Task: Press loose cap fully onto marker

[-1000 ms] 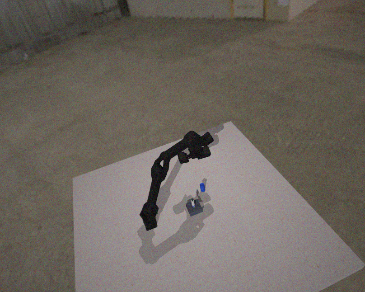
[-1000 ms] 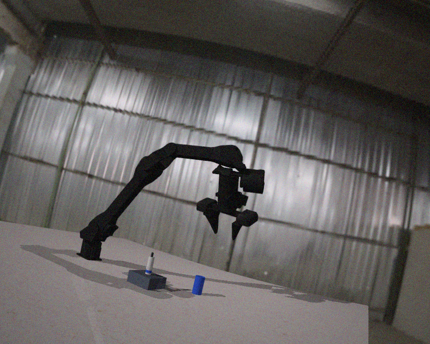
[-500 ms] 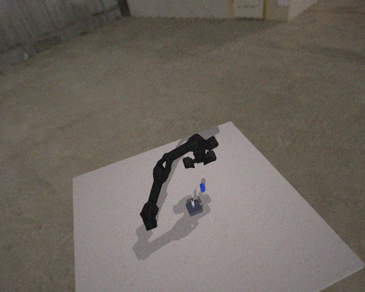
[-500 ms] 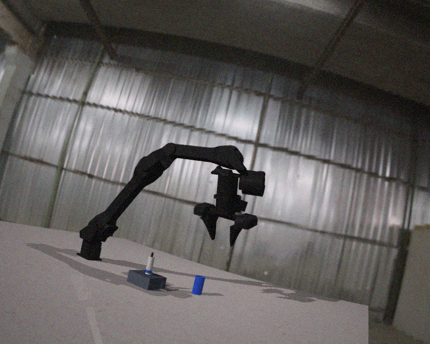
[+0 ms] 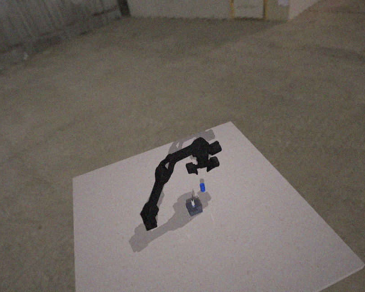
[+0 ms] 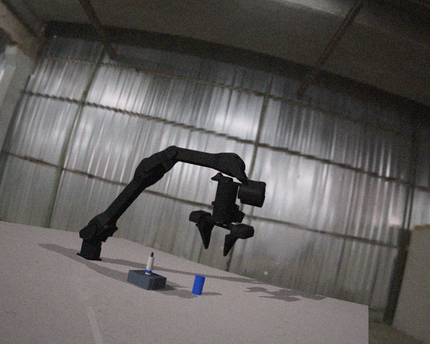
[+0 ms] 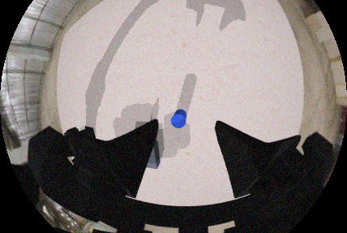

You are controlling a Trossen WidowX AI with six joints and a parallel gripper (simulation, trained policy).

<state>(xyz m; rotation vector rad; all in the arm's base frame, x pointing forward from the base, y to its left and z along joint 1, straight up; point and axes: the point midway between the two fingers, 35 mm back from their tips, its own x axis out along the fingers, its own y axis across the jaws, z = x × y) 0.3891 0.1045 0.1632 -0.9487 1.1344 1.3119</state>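
My gripper tip is 20 mm past the blue cap, 20 mm to the left of it and 100 mm above it. From my gripper tip the other things lie so: dark grey holder block 120 mm behind, 130 mm to the right, 110 mm below.
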